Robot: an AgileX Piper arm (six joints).
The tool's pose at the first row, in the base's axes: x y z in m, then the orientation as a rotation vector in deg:
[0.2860 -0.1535 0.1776 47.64 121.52 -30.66]
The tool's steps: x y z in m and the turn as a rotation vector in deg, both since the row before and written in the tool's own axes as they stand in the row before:
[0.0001 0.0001 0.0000 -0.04 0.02 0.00]
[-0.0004 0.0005 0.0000 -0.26 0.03 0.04]
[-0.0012 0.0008 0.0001 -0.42 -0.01 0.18]
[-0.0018 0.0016 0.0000 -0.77 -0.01 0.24]
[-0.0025 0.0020 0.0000 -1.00 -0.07 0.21]
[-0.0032 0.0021 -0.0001 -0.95 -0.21 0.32]
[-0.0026 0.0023 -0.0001 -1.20 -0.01 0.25]
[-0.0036 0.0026 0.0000 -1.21 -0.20 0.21]
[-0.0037 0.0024 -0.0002 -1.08 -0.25 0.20]
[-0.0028 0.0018 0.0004 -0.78 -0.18 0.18]
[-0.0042 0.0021 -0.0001 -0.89 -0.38 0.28]
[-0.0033 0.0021 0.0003 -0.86 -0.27 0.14]
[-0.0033 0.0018 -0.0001 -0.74 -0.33 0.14]
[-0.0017 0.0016 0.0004 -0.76 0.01 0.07]
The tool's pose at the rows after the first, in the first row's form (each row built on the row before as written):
[0.2860 -0.1534 0.1775 47.63 121.54 -30.61]
[0.2865 -0.1532 0.1778 47.54 121.57 -30.29]
[0.2877 -0.1532 0.1786 47.48 121.51 -29.74]
[0.2897 -0.1528 0.1799 47.29 121.45 -28.77]
[0.2923 -0.1524 0.1817 46.91 121.37 -27.59]
[0.2952 -0.1521 0.1842 46.61 121.09 -26.45]
[0.2979 -0.1514 0.1862 46.18 121.04 -25.01]
[0.3013 -0.1509 0.1890 45.63 120.82 -23.65]
[0.3045 -0.1505 0.1920 45.12 120.55 -22.45]
[0.3072 -0.1505 0.1940 44.79 120.33 -21.57]
[0.3104 -0.1505 0.1974 44.43 119.88 -20.58]
[0.3134 -0.1504 0.1999 43.98 119.59 -19.67]
[0.3159 -0.1503 0.2027 43.58 119.24 -18.91]
[0.3179 -0.1499 0.2039 43.20 119.23 -18.06]

